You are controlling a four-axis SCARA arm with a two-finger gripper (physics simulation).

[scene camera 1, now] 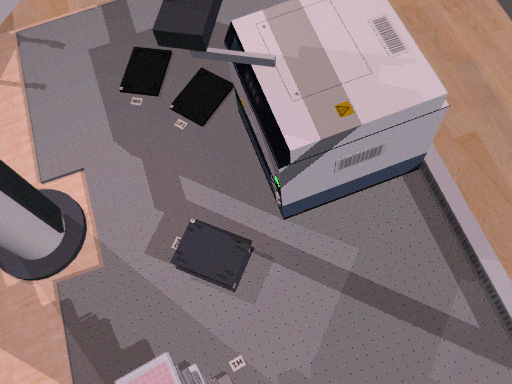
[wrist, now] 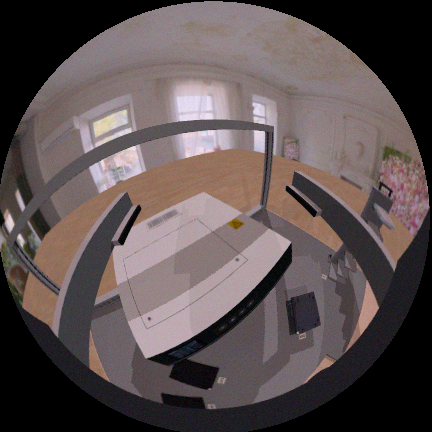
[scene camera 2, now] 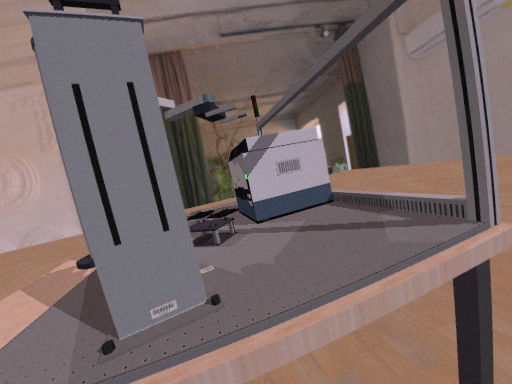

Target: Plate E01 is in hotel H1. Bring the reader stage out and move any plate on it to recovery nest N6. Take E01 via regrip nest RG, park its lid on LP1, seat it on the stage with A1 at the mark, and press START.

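Frame: origin at the arm's base, x left, y ahead, z down, level; centimetres.
Seen in the pictures: gripper, fingertip midpoint: [scene camera 1: 284, 23] [wrist: 214, 184] [scene camera 2: 241, 109]; arm's base at its link origin: [scene camera 1: 41, 234].
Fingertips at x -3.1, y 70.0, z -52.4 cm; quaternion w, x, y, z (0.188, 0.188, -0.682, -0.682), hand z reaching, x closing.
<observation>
Pixels of each thing's top centre, then the offset from my fingertips to it. "*": a spot on its surface instead.
- reader at its top centre: [wrist: 182, 245] [scene camera 1: 330, 55] [scene camera 2: 267, 140] dx +2.2, dy +10.3, dz +16.0 cm
- pink-topped plate at a spot on its surface: [scene camera 1: 152, 372] * dx -47.3, dy -38.0, dz +8.2 cm
- Regrip nest RG at its top centre: [scene camera 1: 210, 249] [scene camera 2: 206, 221] [wrist: 307, 310] dx -19.6, dy -27.4, dz +44.1 cm
- N6 at its top centre: [scene camera 1: 144, 68] [scene camera 2: 200, 213] dx +43.3, dy -30.7, dz +49.3 cm
- LP1 at its top centre: [scene camera 1: 201, 93] [wrist: 192, 374] [scene camera 2: 222, 211] dx +28.1, dy -17.2, dz +49.1 cm
- grey frame post at a spot on its surface: [scene camera 2: 467, 110] * dx -67.4, dy +30.4, dz +26.4 cm
- slotted strip at a spot on its surface: [scene camera 2: 400, 204] * dx -48.3, dy +30.4, dz +49.1 cm
My gripper [scene camera 2: 241, 111] [wrist: 214, 184] is open and empty, high above the reader [scene camera 1: 345, 65] [scene camera 2: 290, 165] [wrist: 200, 270]. One finger [scene camera 1: 235, 57] crosses above its front top edge in scene camera 1. The reader is white with a navy base and a green light; no stage shows outside it. Hotel H1 [scene camera 2: 122, 280] [wrist: 376, 202] shows its grey back in scene camera 2; a pink-topped plate [scene camera 1: 152, 372] sits in it. I cannot tell which plate is E01. Regrip nest RG [scene camera 1: 212, 255] [scene camera 2: 212, 225] [wrist: 306, 312], N6 [scene camera 1: 146, 71] [wrist: 184, 401] and LP1 [scene camera 1: 201, 96] [wrist: 194, 374] hold no plate.
The arm's round column [scene camera 1: 30, 235] stands at the left in scene camera 1. A grey frame post [scene camera 2: 467, 110] [wrist: 268, 170] rises at the deck's edge, with a sloping rail joined to it. A slotted strip [scene camera 2: 400, 204] runs along the edge beside the reader.
</observation>
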